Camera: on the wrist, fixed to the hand. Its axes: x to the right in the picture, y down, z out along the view.
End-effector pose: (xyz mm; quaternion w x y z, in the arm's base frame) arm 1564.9 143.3 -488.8 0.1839 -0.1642 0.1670 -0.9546
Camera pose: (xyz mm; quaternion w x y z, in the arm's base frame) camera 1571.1 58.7 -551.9 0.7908 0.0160 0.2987 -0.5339
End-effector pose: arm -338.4 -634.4 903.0 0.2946 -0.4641 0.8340 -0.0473
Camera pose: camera -435.2 -594.6 888.3 0.1896 0.2475 0.9252 0.2162
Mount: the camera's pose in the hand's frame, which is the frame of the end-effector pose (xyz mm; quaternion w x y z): 13.0 99.9 -32.0 0.7024 -0.0632 0.0258 0.7085
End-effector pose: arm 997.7 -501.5 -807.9 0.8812 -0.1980 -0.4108 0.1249
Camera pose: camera 1024.9 -415.5 -862.9 0.5285 -0.4890 -0.1334 0.6810
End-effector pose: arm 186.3 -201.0 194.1 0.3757 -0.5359 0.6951 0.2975
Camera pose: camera 81.2 -209.1 201.6 0.0013 0.0846 0.8588 0.5052
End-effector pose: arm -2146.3 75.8 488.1 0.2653 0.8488 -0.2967 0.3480
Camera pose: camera -2221.4 24.4 541.9 0.0011 0.3602 -0.8249 0.4356
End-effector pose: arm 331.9 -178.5 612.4 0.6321 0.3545 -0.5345 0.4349
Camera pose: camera 251.5 -110.1 617.8 0.1721 -0.1809 -0.6378 0.7287
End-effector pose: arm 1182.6 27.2 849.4 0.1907 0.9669 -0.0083 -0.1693
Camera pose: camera 1210.3 -54.8 910.1 0.3152 0.6656 -0.6753 0.0406
